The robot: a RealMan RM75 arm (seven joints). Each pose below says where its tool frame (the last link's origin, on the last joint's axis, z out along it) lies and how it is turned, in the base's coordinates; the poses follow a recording.
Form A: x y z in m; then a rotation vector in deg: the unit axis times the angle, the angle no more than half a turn.
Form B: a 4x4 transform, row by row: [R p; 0 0 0 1], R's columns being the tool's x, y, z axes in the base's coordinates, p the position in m. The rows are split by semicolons. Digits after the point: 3 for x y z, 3 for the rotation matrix.
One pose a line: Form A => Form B
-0.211 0.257 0.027 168.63 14.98 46.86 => 0.843 0.143 0.518 -0.211; 0.184 -0.983 -0.027 0.257; 0.505 0.118 -0.855 0.027; 0 0 0 1
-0.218 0.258 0.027 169.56 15.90 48.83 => 0.832 0.158 0.532 -0.218; 0.185 -0.983 0.002 0.258; 0.523 0.097 -0.847 0.027; 0 0 0 1
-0.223 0.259 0.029 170.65 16.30 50.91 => 0.821 0.168 0.545 -0.223; 0.180 -0.983 0.032 0.259; 0.541 0.071 -0.838 0.029; 0 0 0 1
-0.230 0.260 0.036 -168.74 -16.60 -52.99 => 0.805 0.190 0.563 -0.230; 0.165 -0.982 0.095 0.260; 0.570 0.017 -0.821 0.036; 0 0 0 1
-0.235 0.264 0.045 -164.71 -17.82 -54.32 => 0.785 0.223 0.577 -0.235; 0.162 -0.974 0.157 0.264; 0.597 -0.029 -0.801 0.045; 0 0 0 1
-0.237 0.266 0.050 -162.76 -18.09 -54.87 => 0.777 0.237 0.583 -0.237; 0.156 -0.970 0.186 0.266; 0.610 -0.053 -0.791 0.050; 0 0 0 1
